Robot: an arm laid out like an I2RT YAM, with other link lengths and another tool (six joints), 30 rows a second.
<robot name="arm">
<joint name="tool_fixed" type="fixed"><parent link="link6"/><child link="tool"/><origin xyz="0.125 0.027 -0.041" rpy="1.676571 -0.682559 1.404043"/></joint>
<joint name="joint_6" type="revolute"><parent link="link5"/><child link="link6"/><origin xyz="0.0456 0 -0.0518" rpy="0 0 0"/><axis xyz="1 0 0"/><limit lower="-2.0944" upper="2.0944"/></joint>
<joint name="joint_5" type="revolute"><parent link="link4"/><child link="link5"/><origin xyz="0.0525 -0.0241 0.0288" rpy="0 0 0"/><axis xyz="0 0 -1"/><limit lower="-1.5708" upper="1.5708"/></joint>
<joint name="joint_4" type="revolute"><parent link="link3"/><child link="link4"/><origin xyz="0.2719 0.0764 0.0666" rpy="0 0 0"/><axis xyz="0 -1 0"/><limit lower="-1.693" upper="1.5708"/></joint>
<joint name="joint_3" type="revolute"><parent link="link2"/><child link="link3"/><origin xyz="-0.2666 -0.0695 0" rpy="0 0 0"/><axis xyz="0 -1 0"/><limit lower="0" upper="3.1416"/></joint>
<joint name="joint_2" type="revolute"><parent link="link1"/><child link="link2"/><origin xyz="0.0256 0.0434 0.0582" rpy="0 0 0"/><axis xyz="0 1 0"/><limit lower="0" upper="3.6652"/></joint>
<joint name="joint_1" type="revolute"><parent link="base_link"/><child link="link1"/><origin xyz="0 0 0.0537" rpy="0 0 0"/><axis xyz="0 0 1"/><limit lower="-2.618" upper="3.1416"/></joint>
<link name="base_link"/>
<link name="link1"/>
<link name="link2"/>
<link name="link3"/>
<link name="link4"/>
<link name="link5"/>
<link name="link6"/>
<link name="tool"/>
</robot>
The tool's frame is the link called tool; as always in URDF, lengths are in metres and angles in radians.
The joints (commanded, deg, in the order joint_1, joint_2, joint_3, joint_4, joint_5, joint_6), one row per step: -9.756 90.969 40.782 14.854 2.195 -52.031; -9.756 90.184 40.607 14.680 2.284 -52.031; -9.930 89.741 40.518 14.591 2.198 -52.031; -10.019 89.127 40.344 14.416 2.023 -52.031; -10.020 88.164 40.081 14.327 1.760 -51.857; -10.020 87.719 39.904 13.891 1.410 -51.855; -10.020 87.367 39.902 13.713 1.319 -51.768; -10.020 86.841 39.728 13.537 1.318 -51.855; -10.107 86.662 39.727 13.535 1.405 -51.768; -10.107 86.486 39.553 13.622 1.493 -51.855; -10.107 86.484 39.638 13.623 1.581 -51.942
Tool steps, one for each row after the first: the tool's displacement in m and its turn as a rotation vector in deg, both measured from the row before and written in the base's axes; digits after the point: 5 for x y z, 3 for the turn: -0.00056 -0.00017 0.00354 -0.124 -0.421 -0.073; -0.00032 -0.00091 0.00205 0.003 -0.269 -0.103; -0.00071 0.00003 0.00236 0.052 -0.278 0.055; -0.00037 0.00099 0.00416 0.180 -0.658 0.119; -0.00156 0.00133 0.00051 0.223 0.131 0.290; -0.00006 0.00036 0.00175 0.091 -0.193 0.027; -0.00092 0.00009 0.00178 -0.101 -0.159 0.049; 0.00004 -0.00080 0.00113 -0.007 -0.180 -0.208; -0.00060 -0.00023 0.00023 -0.134 -0.064 -0.026; 0.00042 -0.00041 0.00062 -0.134 -0.063 -0.026
